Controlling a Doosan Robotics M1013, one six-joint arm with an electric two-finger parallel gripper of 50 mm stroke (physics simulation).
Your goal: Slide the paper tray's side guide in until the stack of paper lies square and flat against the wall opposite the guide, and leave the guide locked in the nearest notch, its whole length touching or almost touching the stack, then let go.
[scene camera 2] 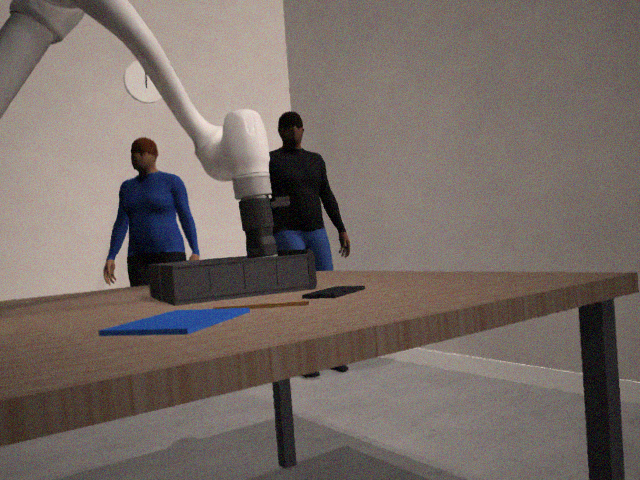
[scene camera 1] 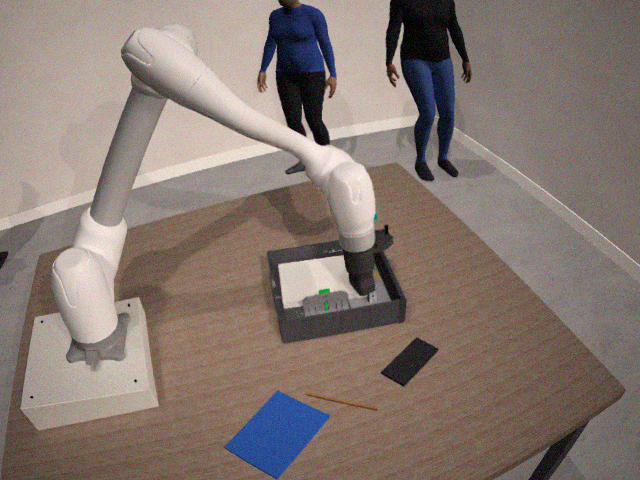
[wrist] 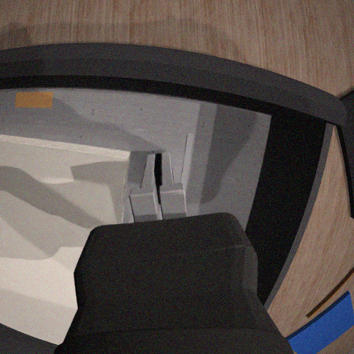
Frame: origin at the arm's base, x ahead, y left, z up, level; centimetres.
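Where they show: gripper, fingertip midpoint: [scene camera 1: 372, 300]; arm's base at its link origin: [scene camera 1: 99, 339].
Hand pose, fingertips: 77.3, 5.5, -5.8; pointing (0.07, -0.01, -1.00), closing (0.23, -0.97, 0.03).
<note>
Things, the pixels of their top centre, and the offset from my fingertips, as dx, dy, dz.
- dark paper tray at its top centre: [scene camera 2: 226, 254] [scene camera 1: 331, 271] -9.6, +6.7, +7.4
- white paper stack at its top centre: [scene camera 1: 323, 276] -11.1, +11.5, +2.0
- grey side guide at its top centre: [scene camera 1: 324, 291] -12.8, +0.7, +5.9
- black phone-like slab at its top centre: [scene camera 2: 334, 289] [scene camera 1: 410, 360] +4.0, -23.2, -1.4
- pencil at its top centre: [scene camera 2: 260, 304] [scene camera 1: 341, 400] -15.5, -31.0, -1.5
- blue folder at its top centre: [scene camera 2: 180, 318] [scene camera 1: 277, 432] -31.6, -37.2, -1.4
The dark paper tray [scene camera 1: 341, 321] [scene camera 2: 227, 281] [wrist: 150, 62] stands on the table. The white paper stack [scene camera 1: 305, 279] [wrist: 40, 280] lies inside, toward the back and left in scene camera 1; whether it lies fully against the back wall is unclear. The grey side guide [scene camera 1: 338, 300], with green marks, stands between the stack and the front wall; in the wrist view the gripper body hides it. My gripper [scene camera 1: 372, 296] [wrist: 159, 167] is shut and empty, its fingers down inside the tray, beside the stack's front edge and right of the guide. Contact with the guide cannot be made out.
A black phone-like slab [scene camera 1: 409, 361] [scene camera 2: 333, 292], a pencil [scene camera 1: 341, 400] [scene camera 2: 263, 305] and a blue folder [scene camera 1: 279, 434] [scene camera 2: 175, 321] [wrist: 325, 327] lie in front of the tray. An orange label [wrist: 34, 99] is on the tray floor. Two people stand behind the table.
</note>
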